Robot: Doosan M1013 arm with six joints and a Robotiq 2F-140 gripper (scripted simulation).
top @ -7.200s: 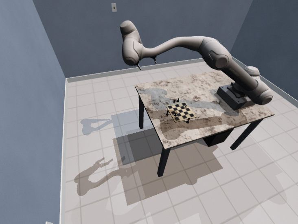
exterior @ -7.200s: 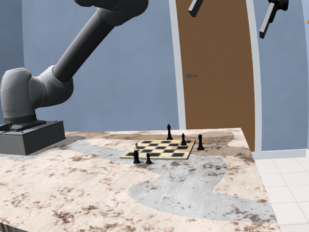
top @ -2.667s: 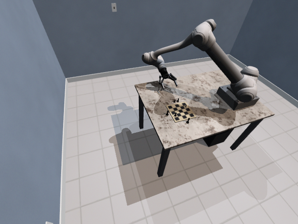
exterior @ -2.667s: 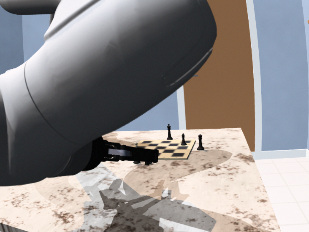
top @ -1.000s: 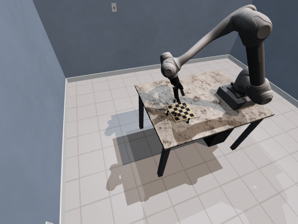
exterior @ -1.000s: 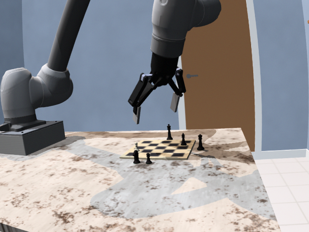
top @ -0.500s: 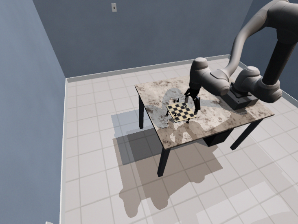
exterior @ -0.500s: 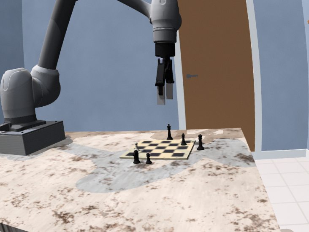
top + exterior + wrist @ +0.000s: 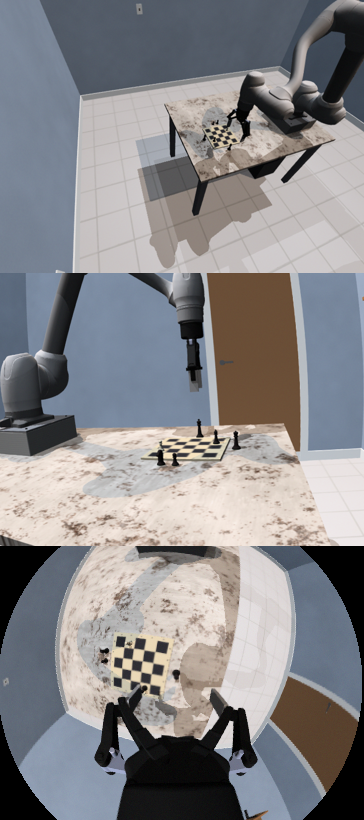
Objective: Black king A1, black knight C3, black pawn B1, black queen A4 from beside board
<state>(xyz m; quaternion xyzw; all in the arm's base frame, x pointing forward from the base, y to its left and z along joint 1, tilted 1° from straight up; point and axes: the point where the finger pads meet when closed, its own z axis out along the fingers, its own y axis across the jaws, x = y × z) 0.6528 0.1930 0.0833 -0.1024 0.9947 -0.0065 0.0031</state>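
My hand is 140 mm above the black king. Round my hand: small chessboard: 10 mm ahead, 140 mm to the right, 170 mm below; white pawn: 60 mm behind, 180 mm to the right, 150 mm below; black pawn: 20 mm ahead, 280 mm to the right, 160 mm below.
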